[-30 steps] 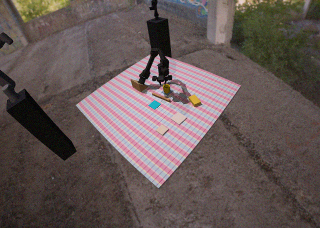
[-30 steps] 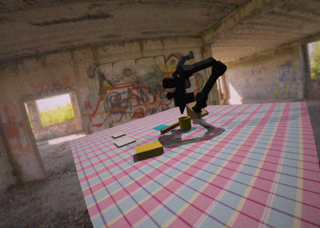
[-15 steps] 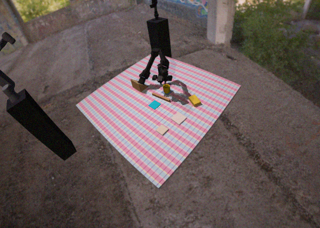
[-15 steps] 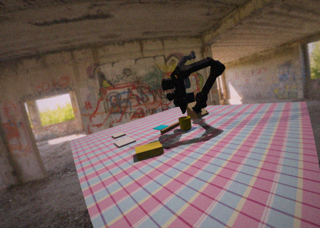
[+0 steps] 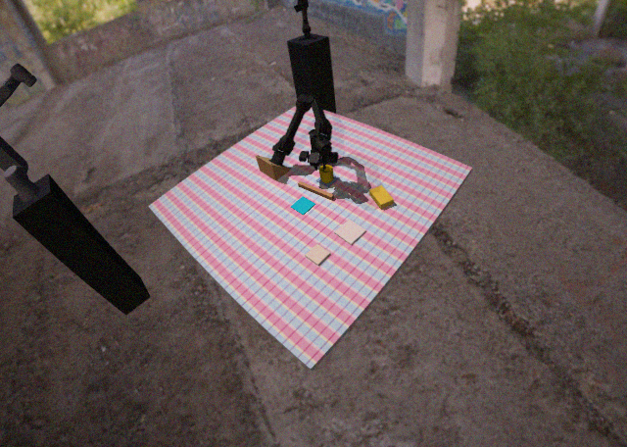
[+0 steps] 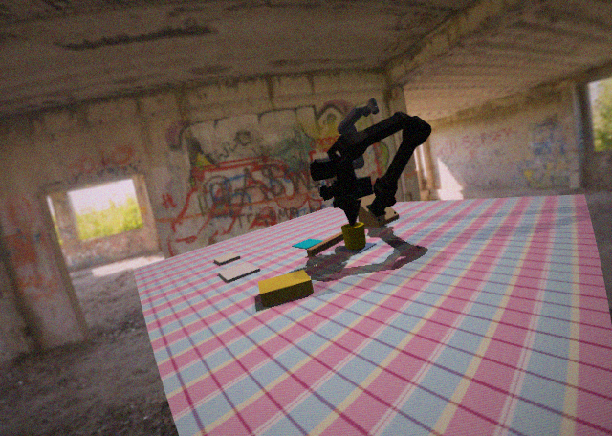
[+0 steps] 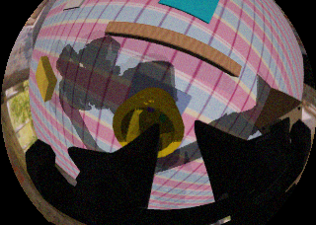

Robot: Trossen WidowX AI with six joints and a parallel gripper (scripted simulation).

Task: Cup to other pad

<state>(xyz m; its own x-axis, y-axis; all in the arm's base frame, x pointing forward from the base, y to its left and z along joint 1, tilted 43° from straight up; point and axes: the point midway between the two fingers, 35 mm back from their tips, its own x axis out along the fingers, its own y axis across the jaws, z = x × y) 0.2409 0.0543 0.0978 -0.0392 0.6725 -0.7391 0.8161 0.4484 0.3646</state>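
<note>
Now: gripper tip 2 cm short of the yellow cup, 2 cm to the right of it and 3 cm above it. The rest, counted from my gripper tip: blue marble: 4 cm ahead, 2 cm to the left, 5 cm below; then wooden bar: 4 cm ahead, 8 cm to the right, 7 cm below; then blue-grey pad: 2 cm ahead, 2 cm to the left, 8 cm below.
</note>
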